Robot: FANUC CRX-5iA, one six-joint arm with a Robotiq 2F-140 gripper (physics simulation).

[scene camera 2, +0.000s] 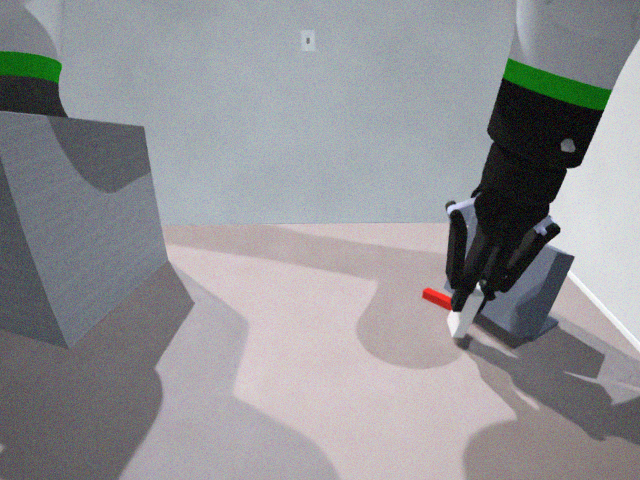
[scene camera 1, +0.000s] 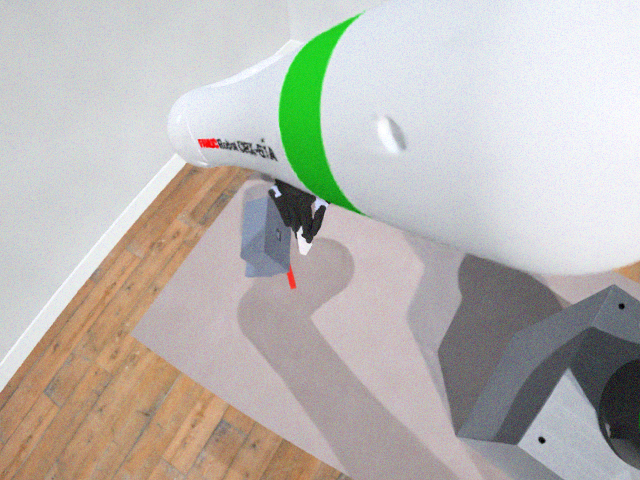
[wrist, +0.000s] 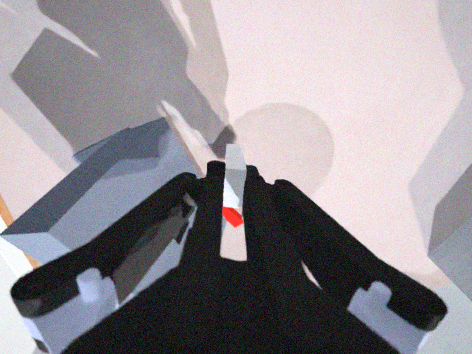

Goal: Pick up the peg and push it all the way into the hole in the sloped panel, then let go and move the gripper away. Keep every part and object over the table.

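Pixels of known places: gripper, fingertip midpoint: (scene camera 2: 455, 328) (scene camera 1: 305, 249) (wrist: 232, 158); arm's base, link origin: (scene camera 2: 16, 125).
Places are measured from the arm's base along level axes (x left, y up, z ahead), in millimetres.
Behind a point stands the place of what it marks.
Observation:
The red peg (scene camera 1: 292, 277) {x 40, y -263, z 596 mm} (scene camera 2: 436, 298) {x 36, y -266, z 597 mm} (wrist: 233, 216) {x 42, y -263, z 594 mm} lies on the table by the foot of the blue-grey block with the sloped panel (scene camera 1: 258, 232) {x 32, y -153, z 677 mm} (scene camera 2: 537, 291) {x -53, y -194, z 697 mm} (wrist: 135, 182) {x -41, y -194, z 689 mm}. The hole (scene camera 1: 279, 235) {x -6, y -207, z 661 mm} shows as a small dark square in the panel's face in scene camera 1; the gripper hides it in scene camera 2. My gripper (scene camera 1: 303, 242) {x -33, y -265, z 613 mm} (scene camera 2: 465, 312) {x -33, y -265, z 613 mm} (wrist: 232, 158) {x -33, y -265, z 613 mm} is shut with nothing between its white fingertips. It points down in front of the panel, above the table. In the wrist view part of the peg shows beyond the narrow gap between the fingers. In scene camera 2 the fingers cover the peg's right end.
The block stands close beside the gripper, on its right in scene camera 2. A large grey pedestal (scene camera 1: 542, 346) {x -55, y -109, z 128 mm} (scene camera 2: 103, 232) {x -12, y -160, z 131 mm} stands well apart from the block. The pale table (scene camera 1: 180, 320) {x 260, y -275, z 740 mm} ends at a wooden floor (scene camera 1: 103, 387) beyond the block. The arm covers the upper right of scene camera 1.

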